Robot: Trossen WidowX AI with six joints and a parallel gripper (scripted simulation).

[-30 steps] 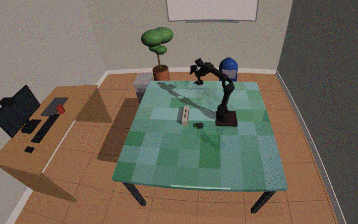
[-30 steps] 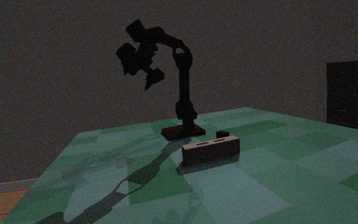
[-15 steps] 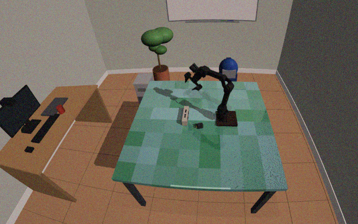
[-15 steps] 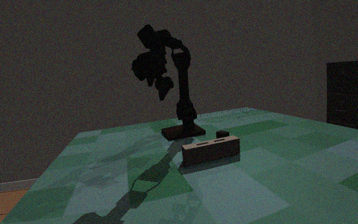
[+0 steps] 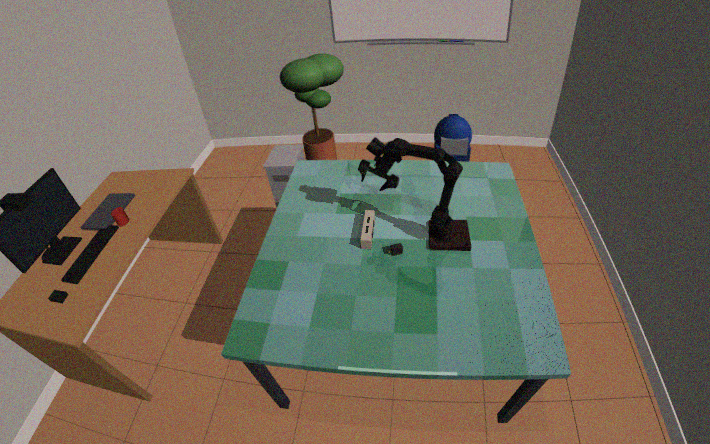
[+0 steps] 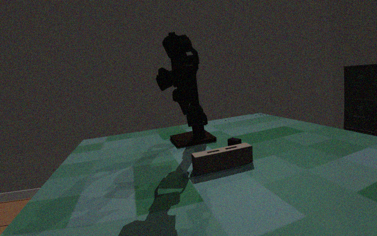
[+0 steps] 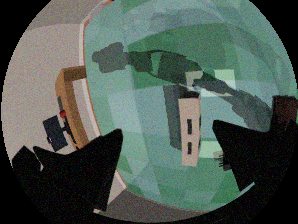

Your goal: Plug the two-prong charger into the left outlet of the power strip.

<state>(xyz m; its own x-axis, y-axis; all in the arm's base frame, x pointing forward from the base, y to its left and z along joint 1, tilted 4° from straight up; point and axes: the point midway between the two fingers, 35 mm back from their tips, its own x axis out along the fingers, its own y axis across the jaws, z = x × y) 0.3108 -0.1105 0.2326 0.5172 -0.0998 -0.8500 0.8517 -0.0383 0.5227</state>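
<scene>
Right now the charger is 220 mm to the left of my gripper tip, 180 mm below it and 120 mm behind it.
</scene>
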